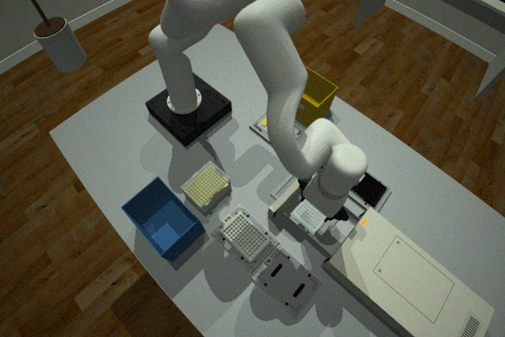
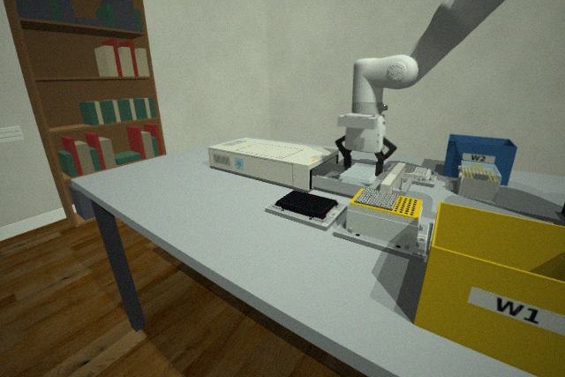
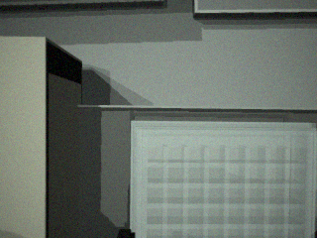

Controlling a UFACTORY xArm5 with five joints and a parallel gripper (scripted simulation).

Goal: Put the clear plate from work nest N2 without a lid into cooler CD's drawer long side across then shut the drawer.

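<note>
My hand is 4 cm short of the drawer and 3 cm above it. From my hand the other things lie so: black plate: 8 cm ahead, 18 cm to the left, 5 cm below; then cooler CD: 19 cm ahead, 1 cm to the right, 3 cm below; then clear plate: 1 cm below.
</note>
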